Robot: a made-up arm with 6 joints. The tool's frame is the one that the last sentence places. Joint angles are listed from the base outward.
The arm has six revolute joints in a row. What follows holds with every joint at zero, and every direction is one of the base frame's.
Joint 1 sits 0.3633 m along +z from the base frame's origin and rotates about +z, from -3.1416 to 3.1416 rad.
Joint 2 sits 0.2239 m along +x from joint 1 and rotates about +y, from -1.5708 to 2.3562 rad.
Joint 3 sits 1.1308 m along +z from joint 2 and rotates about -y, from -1.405 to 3.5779 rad.
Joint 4 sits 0.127 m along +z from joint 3 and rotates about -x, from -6.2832 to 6.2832 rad.
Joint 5 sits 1.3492 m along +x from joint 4 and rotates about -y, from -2.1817 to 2.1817 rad.
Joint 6 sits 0.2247 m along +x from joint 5 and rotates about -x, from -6.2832 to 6.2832 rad.
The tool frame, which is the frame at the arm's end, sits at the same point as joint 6; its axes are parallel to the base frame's.
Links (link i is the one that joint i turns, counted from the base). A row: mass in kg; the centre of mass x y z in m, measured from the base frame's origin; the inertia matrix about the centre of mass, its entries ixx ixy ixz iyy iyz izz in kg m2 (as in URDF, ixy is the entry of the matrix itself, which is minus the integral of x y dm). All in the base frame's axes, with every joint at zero. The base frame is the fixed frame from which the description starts. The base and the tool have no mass.
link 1: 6.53; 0.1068 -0.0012 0.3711; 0.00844 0 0 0.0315 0 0.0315
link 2: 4.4; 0.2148 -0.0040 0.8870; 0.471 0 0 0.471 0 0.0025
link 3: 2.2; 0.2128 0.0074 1.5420; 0.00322 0 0 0.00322 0 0.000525
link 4: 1.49; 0.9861 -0.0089 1.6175; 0.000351 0 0 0.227 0 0.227
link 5: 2.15; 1.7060 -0.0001 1.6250; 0.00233 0 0 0.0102 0 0.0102
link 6: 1.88; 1.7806 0.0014 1.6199; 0.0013 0 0 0.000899 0 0.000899
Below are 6 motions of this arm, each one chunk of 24 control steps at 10 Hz.
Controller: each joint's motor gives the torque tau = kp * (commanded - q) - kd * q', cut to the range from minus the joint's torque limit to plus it. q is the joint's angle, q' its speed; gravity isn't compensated. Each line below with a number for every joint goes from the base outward.
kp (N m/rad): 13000 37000 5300 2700 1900 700
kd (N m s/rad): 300 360 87 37 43 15
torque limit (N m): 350 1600 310 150 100 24
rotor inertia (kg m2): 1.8 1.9 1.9 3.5 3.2 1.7
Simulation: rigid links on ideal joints. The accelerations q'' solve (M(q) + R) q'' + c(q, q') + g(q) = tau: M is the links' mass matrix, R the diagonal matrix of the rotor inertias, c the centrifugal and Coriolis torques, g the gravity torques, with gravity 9.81 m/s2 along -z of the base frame. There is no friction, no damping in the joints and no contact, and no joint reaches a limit. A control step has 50 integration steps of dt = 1/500 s. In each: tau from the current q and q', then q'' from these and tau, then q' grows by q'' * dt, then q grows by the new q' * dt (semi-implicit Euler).
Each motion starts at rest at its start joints. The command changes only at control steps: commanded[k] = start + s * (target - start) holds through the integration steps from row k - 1 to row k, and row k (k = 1, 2, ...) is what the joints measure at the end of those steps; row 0 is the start. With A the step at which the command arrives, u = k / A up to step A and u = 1 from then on. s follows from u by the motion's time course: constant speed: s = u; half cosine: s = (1 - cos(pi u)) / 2; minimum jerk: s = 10 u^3 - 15 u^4 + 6 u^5; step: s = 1 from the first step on.
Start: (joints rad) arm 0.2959 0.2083 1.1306 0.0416 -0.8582 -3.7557
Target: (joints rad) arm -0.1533 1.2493 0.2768 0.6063 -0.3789 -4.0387
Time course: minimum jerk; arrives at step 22
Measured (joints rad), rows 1 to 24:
1: 0.2954 0.2112 1.1217 0.0423 -0.8611 -3.7560
2: 0.2923 0.2183 1.1105 0.0467 -0.8584 -3.7579
3: 0.2852 0.2328 1.0975 0.0566 -0.8484 -3.7626
4: 0.2731 0.2603 1.0674 0.0725 -0.8349 -3.7704
5: 0.2556 0.3006 1.0236 0.0951 -0.8167 -3.7815
6: 0.2328 0.3519 0.9743 0.1244 -0.7915 -3.7960
7: 0.2051 0.4145 0.9156 0.1598 -0.7606 -3.8137
8: 0.1733 0.4876 0.8457 0.2003 -0.7260 -3.8339
9: 0.1381 0.5688 0.7724 0.2448 -0.6883 -3.8562
10: 0.1004 0.6555 0.7013 0.2920 -0.6479 -3.8799
11: 0.0617 0.7450 0.6303 0.3403 -0.6066 -3.9041
12: 0.0232 0.8341 0.5590 0.3880 -0.5662 -3.9281
13: -0.0137 0.9195 0.4921 0.4336 -0.5277 -3.9511
14: -0.0477 0.9983 0.4325 0.4756 -0.4919 -3.9723
15: -0.0778 1.0683 0.3803 0.5128 -0.4602 -3.9912
16: -0.1031 1.1279 0.3371 0.5440 -0.4336 -4.0071
17: -0.1232 1.1756 0.3052 0.5689 -0.4123 -4.0197
18: -0.1378 1.2114 0.2834 0.5869 -0.3965 -4.0290
19: -0.1473 1.2354 0.2701 0.5984 -0.3866 -4.0349
20: -0.1522 1.2484 0.2657 0.6043 -0.3814 -4.0380
21: -0.1536 1.2531 0.2668 0.6061 -0.3794 -4.0389
22: -0.1533 1.2533 0.2690 0.6059 -0.3793 -4.0387
23: -0.1532 1.2532 0.2691 0.6060 -0.3791 -4.0386
24: -0.1533 1.2533 0.2681 0.6060 -0.3794 -4.0387

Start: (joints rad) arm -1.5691 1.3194 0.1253 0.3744 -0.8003 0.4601
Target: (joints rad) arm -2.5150 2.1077 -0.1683 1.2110 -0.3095 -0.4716
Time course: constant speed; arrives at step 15
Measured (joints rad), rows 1 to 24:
1: -1.6268 1.3792 0.0837 0.4558 -0.7441 0.3995
2: -1.7300 1.4357 0.0418 0.5048 -0.7239 0.3032
3: -1.7751 1.4843 0.0472 0.5625 -0.6940 0.2543
4: -1.8299 1.5376 0.0281 0.6167 -0.6486 0.2012
5: -1.9054 1.5914 -0.0013 0.6735 -0.6264 0.1291
6: -1.9628 1.6427 -0.0148 0.7292 -0.5924 0.0680
7: -2.0254 1.6949 -0.0301 0.7847 -0.5557 0.0095
8: -2.0898 1.7479 -0.0529 0.8411 -0.5269 -0.0548
9: -2.1514 1.8001 -0.0712 0.8960 -0.4936 -0.1174
10: -2.2143 1.8522 -0.0875 0.9526 -0.4603 -0.1784
11: -2.2768 1.9048 -0.1075 1.0080 -0.4285 -0.2408
12: -2.3392 1.9571 -0.1266 1.0638 -0.3960 -0.3032
13: -2.4016 2.0093 -0.1442 1.1197 -0.3634 -0.3651
14: -2.4639 2.0617 -0.1631 1.1754 -0.3310 -0.4272
15: -2.5261 2.1141 -0.1822 1.2311 -0.2987 -0.4894
16: -2.5131 2.1121 -0.1665 1.2012 -0.3105 -0.4806
17: -2.5152 2.1072 -0.1443 1.2160 -0.3083 -0.4596
18: -2.5150 2.1100 -0.1655 1.2110 -0.3059 -0.4741
19: -2.5151 2.1098 -0.1669 1.2098 -0.3101 -0.4752
20: -2.5149 2.1083 -0.1549 1.2133 -0.3072 -0.4687
21: -2.5150 2.1093 -0.1608 1.2105 -0.3074 -0.4717
22: -2.5150 2.1096 -0.1640 1.2117 -0.3088 -0.4728
23: -2.5150 2.1089 -0.1589 1.2113 -0.3077 -0.4710
24: -2.5150 2.1091 -0.1601 1.2116 -0.3077 -0.4715

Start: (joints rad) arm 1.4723 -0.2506 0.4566 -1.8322 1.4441 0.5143
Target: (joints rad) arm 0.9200 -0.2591 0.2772 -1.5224 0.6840 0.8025
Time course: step
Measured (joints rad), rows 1 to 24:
1: 1.1879 -0.2541 0.2613 -1.6025 1.2749 0.5860
2: 0.7565 -0.2561 0.0804 -1.3704 0.7599 0.7937
3: 0.7148 -0.2504 0.1338 -1.5689 0.3522 0.9574
4: 0.9918 -0.2631 0.3005 -1.5667 0.3091 0.9808
5: 0.9682 -0.2629 0.3050 -1.4792 0.4921 0.8625
6: 0.9147 -0.2517 0.2282 -1.5560 0.8214 0.7175
7: 0.9191 -0.2591 0.2641 -1.5125 0.8907 0.7111
8: 0.9189 -0.2629 0.2922 -1.5232 0.6854 0.8215
9: 0.9220 -0.2553 0.2544 -1.5248 0.6061 0.8475
10: 0.9191 -0.2572 0.2567 -1.5253 0.7146 0.7837
11: 0.9198 -0.2607 0.2793 -1.5220 0.6856 0.7938
12: 0.9203 -0.2579 0.2659 -1.5231 0.6771 0.8147
13: 0.9199 -0.2572 0.2597 -1.5258 0.6900 0.7998
14: 0.9200 -0.2591 0.2705 -1.5225 0.6834 0.7990
15: 0.9200 -0.2586 0.2687 -1.5236 0.6850 0.8055
16: 0.9200 -0.2577 0.2634 -1.5244 0.6854 0.8025
17: 0.9200 -0.2585 0.2670 -1.5236 0.6845 0.8014
18: 0.9200 -0.2586 0.2683 -1.5234 0.6853 0.8032
19: 0.9200 -0.2581 0.2656 -1.5239 0.6850 0.8027
20: 0.9200 -0.2583 0.2662 -1.5238 0.6849 0.8022
21: 0.9200 -0.2585 0.2674 -1.5236 0.6851 0.8027
22: 0.9200 -0.2583 0.2665 -1.5238 0.6850 0.8026
23: 0.9200 -0.2583 0.2662 -1.5238 0.6850 0.8025
24: 0.9200 -0.2584 0.2669 -1.5237 0.6850 0.8026

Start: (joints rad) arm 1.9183 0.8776 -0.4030 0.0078 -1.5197 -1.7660
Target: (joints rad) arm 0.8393 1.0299 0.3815 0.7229 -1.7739 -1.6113
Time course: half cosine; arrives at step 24
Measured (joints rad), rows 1 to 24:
1: 1.9124 0.8809 -0.4044 0.0122 -1.5165 -1.7653
2: 1.8961 0.8826 -0.3917 0.0240 -1.5211 -1.7629
3: 1.8712 0.8852 -0.3708 0.0411 -1.5275 -1.7592
4: 1.8379 0.8897 -0.3494 0.0637 -1.5344 -1.7544
5: 1.7967 0.8949 -0.3190 0.0916 -1.5443 -1.7485
6: 1.7486 0.9013 -0.2835 0.1240 -1.5554 -1.7415
7: 1.6941 0.9088 -0.2450 0.1606 -1.5681 -1.7336
8: 1.6343 0.9170 -0.2014 0.2006 -1.5822 -1.7250
9: 1.5701 0.9259 -0.1550 0.2435 -1.5972 -1.7157
10: 1.5025 0.9354 -0.1066 0.2885 -1.6131 -1.7060
11: 1.4328 0.9452 -0.0564 0.3348 -1.6295 -1.6959
12: 1.3620 0.9552 -0.0057 0.3816 -1.6462 -1.6858
13: 1.2913 0.9652 0.0446 0.4282 -1.6628 -1.6757
14: 1.2221 0.9750 0.0940 0.4737 -1.6791 -1.6658
15: 1.1555 0.9845 0.1415 0.5173 -1.6949 -1.6563
16: 1.0928 0.9936 0.1862 0.5583 -1.7097 -1.6474
17: 1.0349 1.0020 0.2276 0.5960 -1.7234 -1.6392
18: 0.9831 1.0097 0.2648 0.6297 -1.7358 -1.6318
19: 0.9383 1.0164 0.2973 0.6589 -1.7466 -1.6254
20: 0.9009 1.0222 0.3245 0.6830 -1.7557 -1.6201
21: 0.8717 1.0269 0.3459 0.7017 -1.7628 -1.6159
22: 0.8513 1.0304 0.3612 0.7146 -1.7679 -1.6130
23: 0.8399 1.0327 0.3701 0.7215 -1.7708 -1.6114
24: 0.8377 1.0337 0.3724 0.7224 -1.7716 -1.6111

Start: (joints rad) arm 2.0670 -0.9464 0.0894 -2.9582 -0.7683 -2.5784
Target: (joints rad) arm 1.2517 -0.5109 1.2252 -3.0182 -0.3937 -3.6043
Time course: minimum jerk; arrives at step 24
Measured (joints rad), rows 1 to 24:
1: 2.0664 -0.9477 0.0855 -2.9580 -0.7693 -2.5792
2: 2.0628 -0.9460 0.0896 -2.9584 -0.7660 -2.5845
3: 2.0537 -0.9417 0.1046 -2.9592 -0.7612 -2.5978
4: 2.0377 -0.9335 0.1277 -2.9605 -0.7534 -2.6204
5: 2.0139 -0.9211 0.1611 -2.9624 -0.7407 -2.6529
6: 1.9819 -0.9046 0.2069 -2.9649 -0.7250 -2.6959
7: 1.9420 -0.8839 0.2635 -2.9680 -0.7060 -2.7488
8: 1.8948 -0.8592 0.3291 -2.9715 -0.6833 -2.8105
9: 1.8413 -0.8312 0.4033 -2.9755 -0.6580 -2.8794
10: 1.7829 -0.8006 0.4846 -2.9799 -0.6309 -2.9543
11: 1.7210 -0.7682 0.5704 -2.9844 -0.6024 -3.0331
12: 1.6574 -0.7347 0.6585 -2.9891 -0.5733 -3.1136
13: 1.5938 -0.7012 0.7470 -2.9937 -0.5445 -3.1935
14: 1.5320 -0.6683 0.8333 -2.9982 -0.5168 -3.2708
15: 1.4737 -0.6371 0.9148 -3.0024 -0.4908 -3.3431
16: 1.4205 -0.6084 0.9895 -3.0062 -0.4673 -3.4084
17: 1.3737 -0.5829 1.0555 -3.0095 -0.4467 -3.4652
18: 1.3342 -0.5611 1.1111 -3.0124 -0.4295 -3.5126
19: 1.3028 -0.5434 1.1557 -3.0146 -0.4160 -3.5498
20: 1.2795 -0.5302 1.1889 -3.0163 -0.4062 -3.5766
21: 1.2640 -0.5212 1.2112 -3.0174 -0.3999 -3.5936
22: 1.2554 -0.5159 1.2237 -3.0180 -0.3966 -3.6023
23: 1.2521 -0.5135 1.2287 -3.0182 -0.3955 -3.6048
24: 1.2517 -0.5130 1.2294 -3.0182 -0.3955 -3.6043

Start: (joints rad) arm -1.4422 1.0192 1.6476 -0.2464 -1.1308 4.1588
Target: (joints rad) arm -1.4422 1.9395 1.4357 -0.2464 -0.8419 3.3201
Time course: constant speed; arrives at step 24
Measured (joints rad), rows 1 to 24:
1: -1.4420 1.0637 1.6158 -0.2473 -1.1147 4.1190
2: -1.4423 1.1091 1.5709 -0.2440 -1.1094 4.0721
3: -1.4425 1.1412 1.5882 -0.2460 -1.0969 4.0454
4: -1.4420 1.1774 1.5912 -0.2468 -1.0785 4.0111
5: -1.4421 1.2210 1.5621 -0.2454 -1.0707 3.9724
6: -1.4424 1.2587 1.5536 -0.2455 -1.0603 3.9391
7: -1.4422 1.2943 1.5565 -0.2462 -1.0447 3.9048
8: -1.4421 1.3342 1.5425 -0.2459 -1.0330 3.8689
9: -1.4422 1.3737 1.5282 -0.2456 -1.0228 3.8342
10: -1.4423 1.4108 1.5244 -0.2459 -1.0096 3.7995
11: -1.4422 1.4489 1.5167 -0.2460 -0.9967 3.7643
12: -1.4422 1.4882 1.5042 -0.2458 -0.9855 3.7294
13: -1.4422 1.5263 1.4960 -0.2458 -0.9735 3.6945
14: -1.4422 1.5642 1.4891 -0.2459 -0.9607 3.6595
15: -1.4422 1.6029 1.4792 -0.2459 -0.9487 3.6246
16: -1.4422 1.6414 1.4696 -0.2458 -0.9369 3.5897
17: -1.4422 1.6794 1.4618 -0.2459 -0.9245 3.5547
18: -1.4422 1.7177 1.4532 -0.2459 -0.9122 3.5198
19: -1.4422 1.7562 1.4439 -0.2459 -0.9002 3.4848
20: -1.4422 1.7945 1.4354 -0.2459 -0.8881 3.4499
21: -1.4422 1.8327 1.4270 -0.2460 -0.8758 3.4149
22: -1.4422 1.8710 1.4182 -0.2460 -0.8637 3.3800
23: -1.4422 1.9093 1.4095 -0.2460 -0.8516 3.3450
24: -1.4422 1.9475 1.4011 -0.2460 -0.8393 3.3101

